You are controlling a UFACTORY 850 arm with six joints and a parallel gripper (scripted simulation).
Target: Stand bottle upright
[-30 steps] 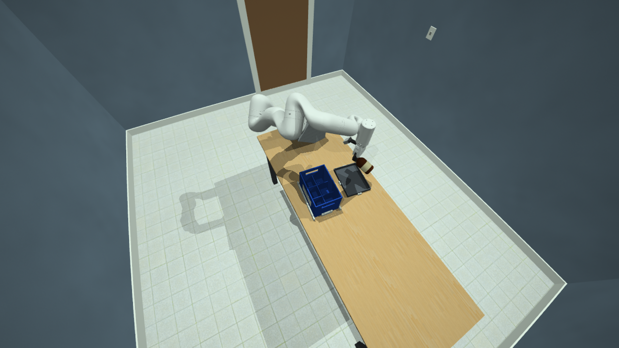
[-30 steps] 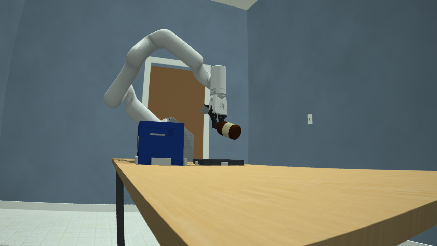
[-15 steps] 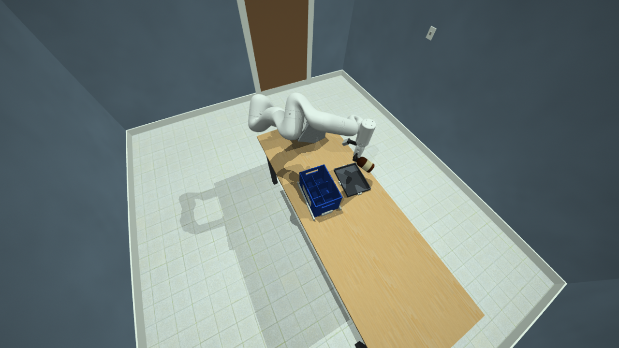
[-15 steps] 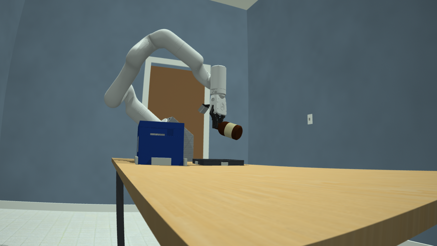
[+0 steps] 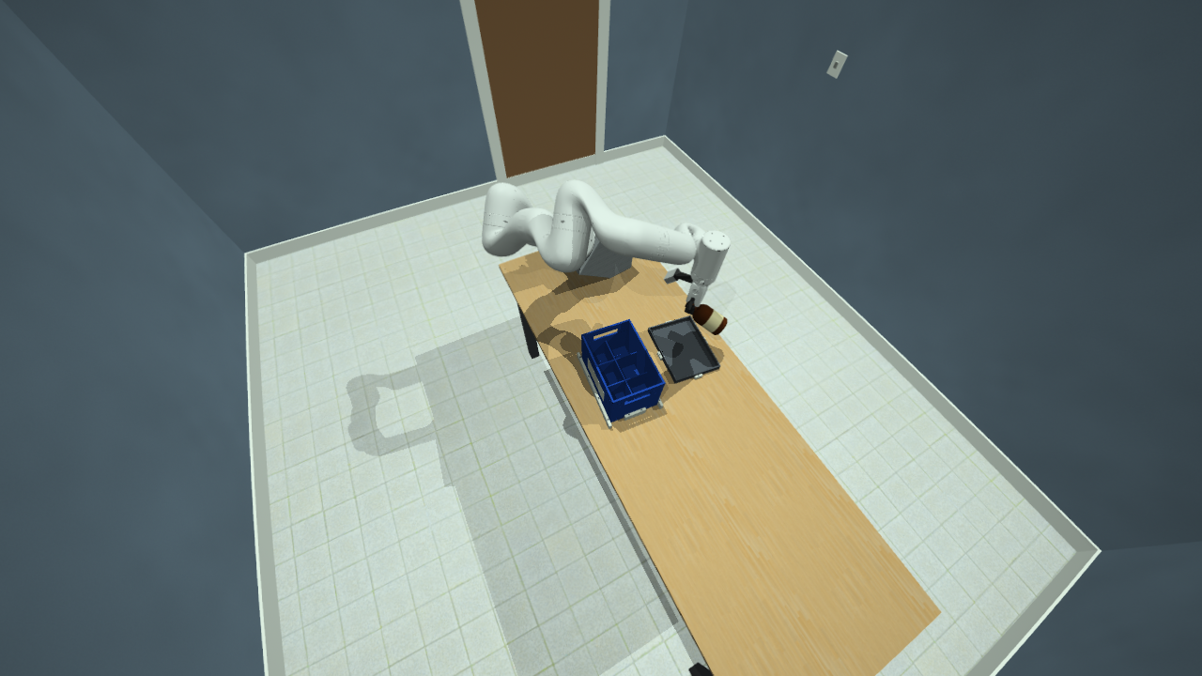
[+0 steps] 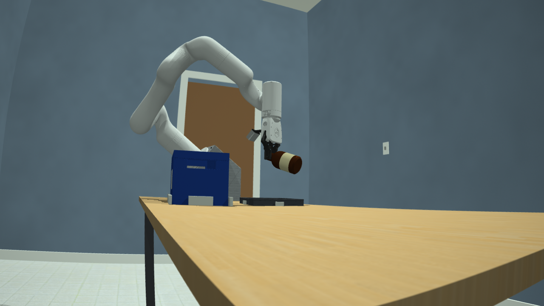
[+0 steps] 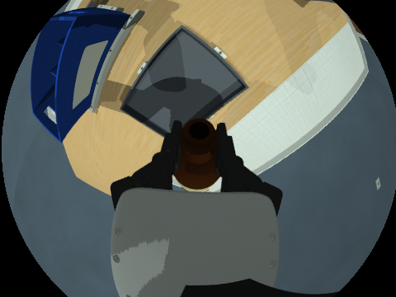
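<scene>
Right now the bottle is 40 mm ahead of my hand, 30 mm to the left of it and 20 mm below it. Round my hand: dark tray 60 mm ahead, 20 mm to the right, 190 mm below; blue crate 80 mm ahead, 320 mm to the right, 120 mm below.
</scene>
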